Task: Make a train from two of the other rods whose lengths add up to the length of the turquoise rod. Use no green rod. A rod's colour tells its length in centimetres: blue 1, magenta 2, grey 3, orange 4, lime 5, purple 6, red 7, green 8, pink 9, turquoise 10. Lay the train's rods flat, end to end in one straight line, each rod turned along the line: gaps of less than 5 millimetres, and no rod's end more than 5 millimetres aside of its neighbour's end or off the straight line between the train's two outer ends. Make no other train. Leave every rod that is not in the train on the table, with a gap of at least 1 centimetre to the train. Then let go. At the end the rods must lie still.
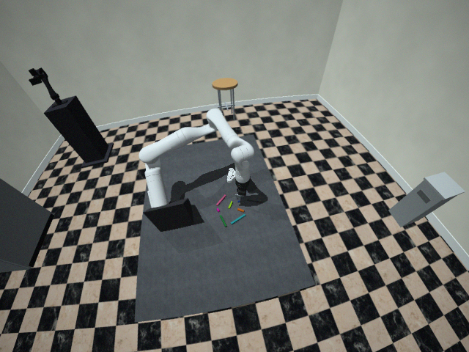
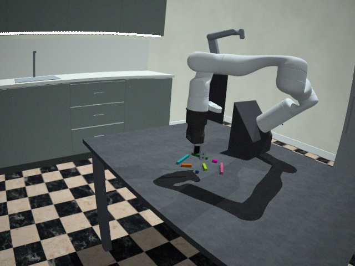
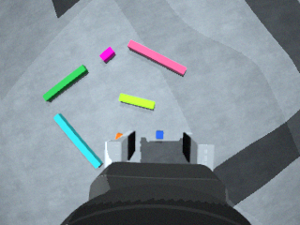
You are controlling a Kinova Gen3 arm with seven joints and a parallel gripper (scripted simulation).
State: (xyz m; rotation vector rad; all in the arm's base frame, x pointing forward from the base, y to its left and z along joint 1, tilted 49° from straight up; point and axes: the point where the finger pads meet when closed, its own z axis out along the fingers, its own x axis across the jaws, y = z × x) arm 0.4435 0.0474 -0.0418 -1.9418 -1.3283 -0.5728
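The small blue rod is 8 cm below my hand. The rest, counted from my hand: lime rod 8 cm below, 5 cm behind, 1 cm to the right; then orange rod 8 cm below, 6 cm to the right; then pink rod 10 cm behind, 8 cm below, 4 cm to the left.
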